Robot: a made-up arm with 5 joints.
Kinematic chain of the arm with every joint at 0, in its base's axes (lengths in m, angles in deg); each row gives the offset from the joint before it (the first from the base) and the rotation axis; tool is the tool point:
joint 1: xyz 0 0 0.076 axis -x
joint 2: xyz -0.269 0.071 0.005 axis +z
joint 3: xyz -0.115 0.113 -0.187 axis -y
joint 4: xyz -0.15 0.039 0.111 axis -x
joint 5: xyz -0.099 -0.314 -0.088 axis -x
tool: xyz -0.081 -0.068 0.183
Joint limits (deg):
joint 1: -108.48..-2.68
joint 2: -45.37..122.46
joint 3: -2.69..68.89
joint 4: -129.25..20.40
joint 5: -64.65..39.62
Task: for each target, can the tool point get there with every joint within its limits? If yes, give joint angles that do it. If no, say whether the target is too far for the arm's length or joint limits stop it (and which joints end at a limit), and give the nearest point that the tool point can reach.
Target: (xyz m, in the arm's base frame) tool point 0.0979 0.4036 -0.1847
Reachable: yes | joints -70.08 107.98 53.33 -22.10 -31.89
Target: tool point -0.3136 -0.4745 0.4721
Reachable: no: joint limits stop it (at a limit: joint 1, joint 3, joint 4) | nearest point -0.3087 -0.4045 0.2227 | short by 0.259 m
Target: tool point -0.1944 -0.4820 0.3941
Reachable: no: joint limits stop it (at a limit: joint 1, joint 3, joint 4) | nearest point -0.2036 -0.4073 0.2208 | short by 0.189 m
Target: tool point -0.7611 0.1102 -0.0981
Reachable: yes | joints -33.02 -18.29 2.86 -31.38 -0.28
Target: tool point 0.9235 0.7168 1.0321
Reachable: no: too far | nearest point 0.0989 0.4386 0.6610 | short by 0.946 m
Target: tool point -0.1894 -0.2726 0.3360
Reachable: no: joint limits stop it (at a limit: joint 1, joint 3, joint 4) | nearest point -0.1645 -0.3708 0.2191 | short by 0.155 m
